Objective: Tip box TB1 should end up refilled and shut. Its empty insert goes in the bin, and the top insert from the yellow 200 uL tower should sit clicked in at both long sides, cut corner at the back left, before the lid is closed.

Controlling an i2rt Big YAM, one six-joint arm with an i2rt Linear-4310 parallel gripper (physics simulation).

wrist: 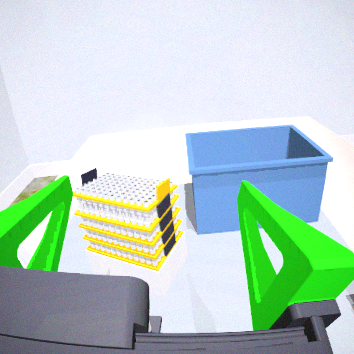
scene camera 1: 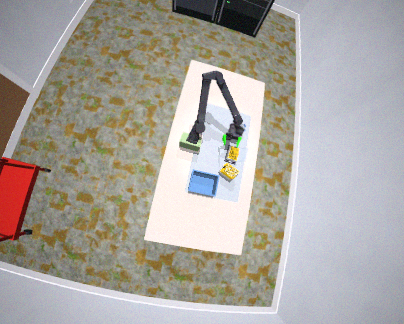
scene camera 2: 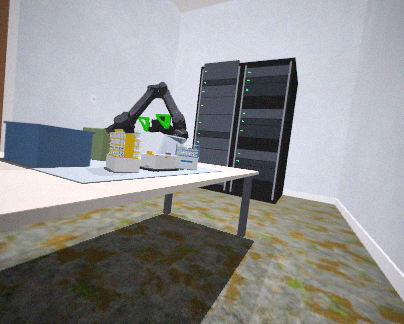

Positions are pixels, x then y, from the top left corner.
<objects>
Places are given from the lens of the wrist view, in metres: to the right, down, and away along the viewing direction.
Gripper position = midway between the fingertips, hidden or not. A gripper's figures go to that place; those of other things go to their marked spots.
my gripper [wrist: 154, 186]: -0.01, 0.01, 0.15
blue bin [wrist: 280, 161]: 0.15, -0.02, 0.39
yellow tower of tip inserts [wrist: 135, 221]: -0.04, 0.05, 0.31
pale mat [wrist: 209, 293]: 0.04, 0.15, 0.34
The marked spots on the blue bin and the yellow tower of tip inserts are 0.22 m apart.
</objects>
